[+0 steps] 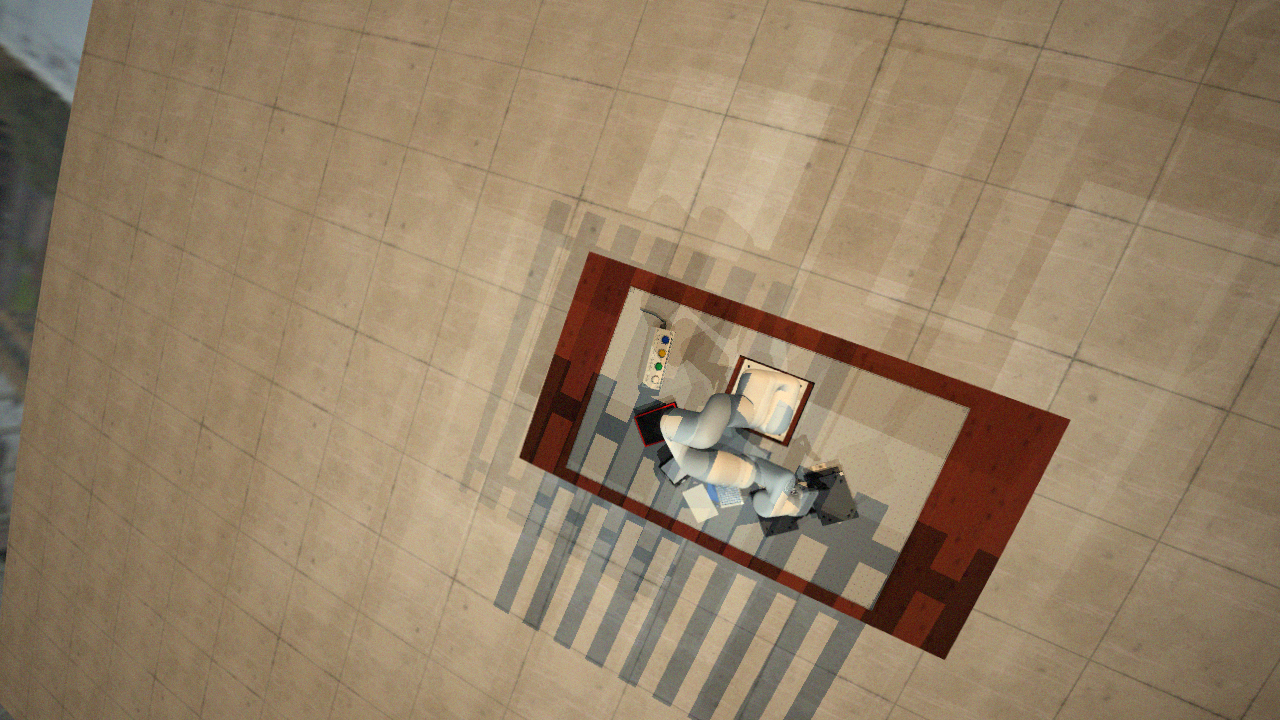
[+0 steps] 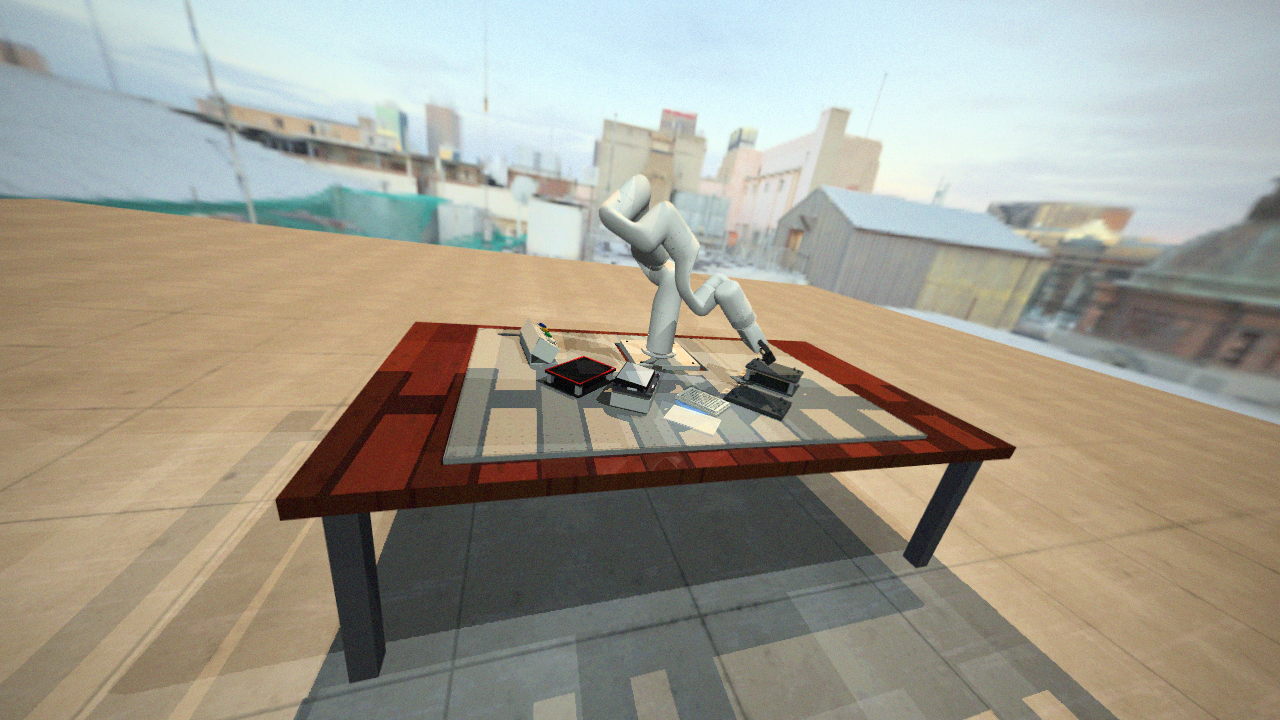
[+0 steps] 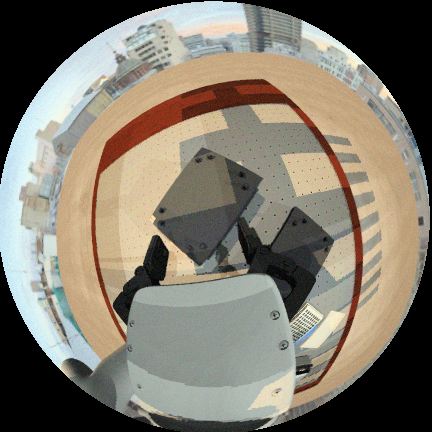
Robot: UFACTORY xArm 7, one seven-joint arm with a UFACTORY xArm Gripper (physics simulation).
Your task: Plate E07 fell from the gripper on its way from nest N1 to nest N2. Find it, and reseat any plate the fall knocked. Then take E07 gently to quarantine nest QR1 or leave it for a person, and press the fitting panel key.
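Seen in the pictures: gripper, between the fingertips: [image 1: 819, 497] [image 2: 763, 355] [image 3: 198, 236]; arm's base, origin of its link: [image 2: 658, 351].
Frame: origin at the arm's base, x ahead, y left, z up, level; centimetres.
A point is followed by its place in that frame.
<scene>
My gripper [image 1: 809, 480] {z 8.5, x 17.9, y 30.3 cm} [image 2: 767, 356] {z 8.5, x 17.9, y 30.3 cm} [image 3: 198, 236] {z 8.5, x 17.9, y 30.3 cm} is open and empty, its fingers at the near edge of a raised dark board [image 1: 832, 497] {z 3.9, x 16.3, y 35.5 cm} [image 2: 775, 369] {z 3.9, x 17.6, y 35.7 cm} [image 3: 207, 200] {z 3.9, x 17.9, y 35.5 cm} with pins near its corners. A lower dark nest base [image 1: 780, 526] {z 0.0, x 36.1, y 29.1 cm} [image 2: 759, 402] {z 0.0, x 35.1, y 23.8 cm} [image 3: 306, 235] {z 0.0, x 35.0, y 29.1 cm} lies beside it. A white plate with a grid of wells [image 1: 731, 496] {z 0.0, x 37.0, y 9.3 cm} [image 2: 702, 400] {z -0.1, x 36.7, y 6.6 cm} [image 3: 306, 319] {z -0.4, x 37.9, y 9.6 cm} lies on the bench beside a blue strip and a flat white piece [image 1: 699, 503] {z -0.6, x 46.4, y 1.4 cm} [image 2: 691, 419] {z -0.6, x 46.7, y 1.2 cm} [image 3: 325, 330] {z -0.6, x 46.7, y 1.7 cm}. A red-rimmed black nest [image 1: 655, 426] {z 2.6, x 30.0, y -27.6 cm} [image 2: 580, 370] {z 2.6, x 29.8, y -27.0 cm} stands farther left. No plate or nest label is legible.
A key panel [image 1: 657, 358] {z 5.3, x 7.6, y -39.9 cm} [image 2: 537, 342] {z 5.7, x 19.2, y -40.1 cm} with blue, yellow, green and white keys stands at the left. A dark device with a light, sloped top [image 2: 634, 379] {z 5.9, x 40.2, y -13.4 cm} stands between the red-rimmed nest and the white plate. The arm's base plate [image 1: 794, 429] {z -2.1, x 4.0, y 14.6 cm} is behind them. The tabletop has a red border [image 1: 993, 465] {z -2.7, x -20.5, y 72.9 cm} [image 2: 644, 474] {z -3.4, x 65.4, y -12.5 cm}.
</scene>
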